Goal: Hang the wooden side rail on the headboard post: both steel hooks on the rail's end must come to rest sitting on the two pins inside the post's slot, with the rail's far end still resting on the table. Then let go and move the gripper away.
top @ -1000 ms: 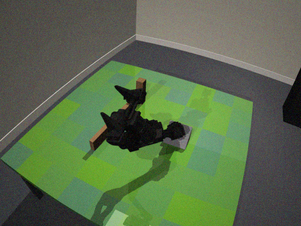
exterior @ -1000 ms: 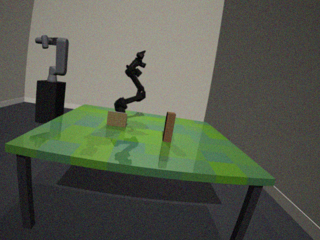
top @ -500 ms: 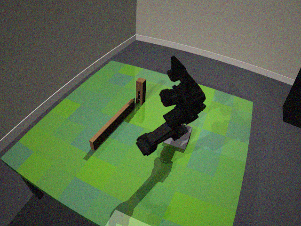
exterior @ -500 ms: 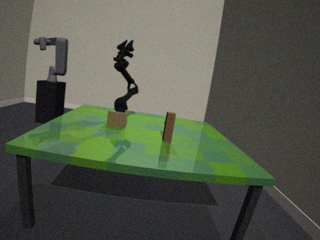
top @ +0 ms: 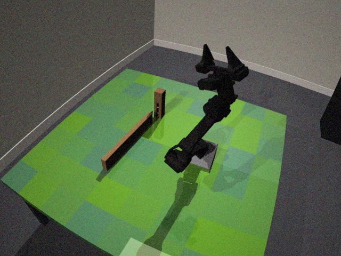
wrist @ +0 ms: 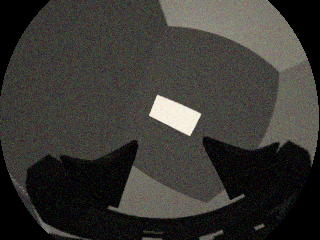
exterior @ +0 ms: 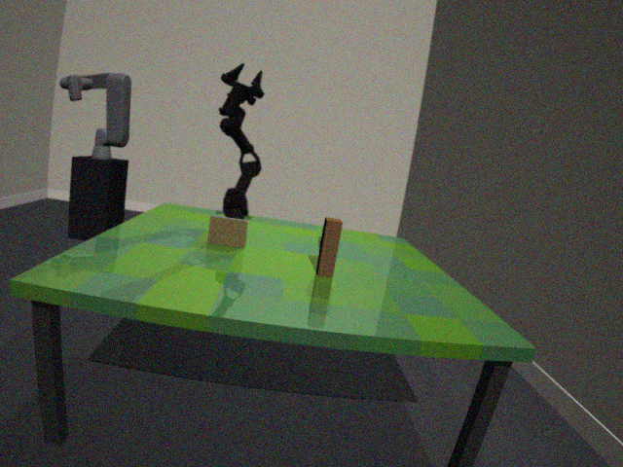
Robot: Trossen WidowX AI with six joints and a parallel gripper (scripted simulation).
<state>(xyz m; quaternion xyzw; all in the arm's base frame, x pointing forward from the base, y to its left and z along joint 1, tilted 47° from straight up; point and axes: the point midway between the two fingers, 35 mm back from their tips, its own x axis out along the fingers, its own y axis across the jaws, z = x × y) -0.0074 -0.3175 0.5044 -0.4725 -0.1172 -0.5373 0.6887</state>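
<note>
Right now the headboard post is 59 cm below my gripper tip, 38 cm ahead of it and 36 cm to the right of it.
</note>
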